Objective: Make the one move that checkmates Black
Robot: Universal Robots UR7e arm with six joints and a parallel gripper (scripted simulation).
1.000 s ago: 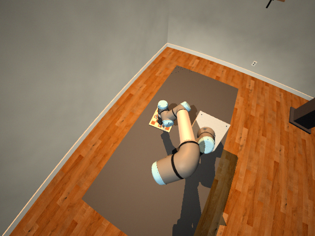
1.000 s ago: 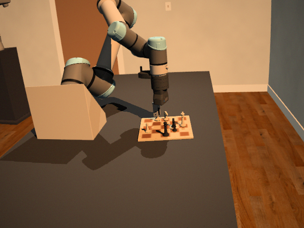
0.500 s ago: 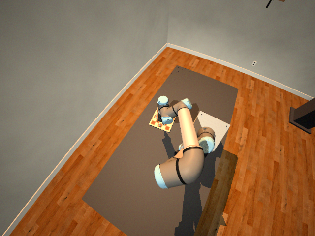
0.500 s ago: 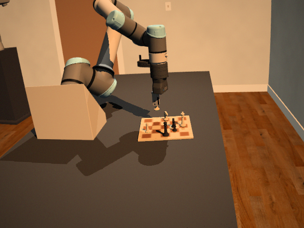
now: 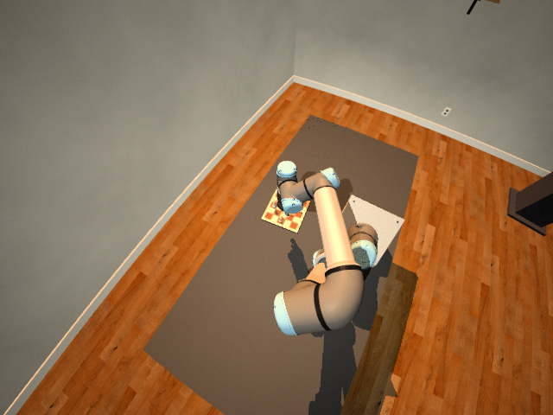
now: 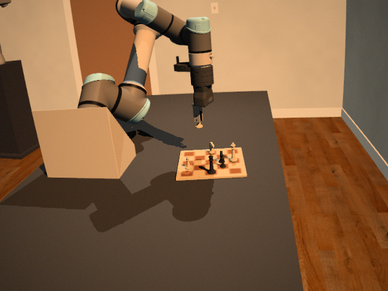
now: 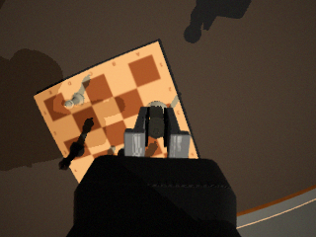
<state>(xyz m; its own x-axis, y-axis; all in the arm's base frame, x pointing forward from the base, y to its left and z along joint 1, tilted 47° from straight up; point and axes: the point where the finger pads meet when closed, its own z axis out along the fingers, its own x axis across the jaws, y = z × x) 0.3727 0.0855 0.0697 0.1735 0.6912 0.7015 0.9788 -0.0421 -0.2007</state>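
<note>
The black king lies 7 cm ahead of my hand, 14 cm to the right of it and 11 cm below it. The rest, counted from my hand: board 5 cm ahead, 7 cm to the right, 14 cm below; white pawn 1 cm behind, 12 cm to the right, 12 cm below; white knight 4 cm ahead, 1 cm to the left, 12 cm below.
</note>
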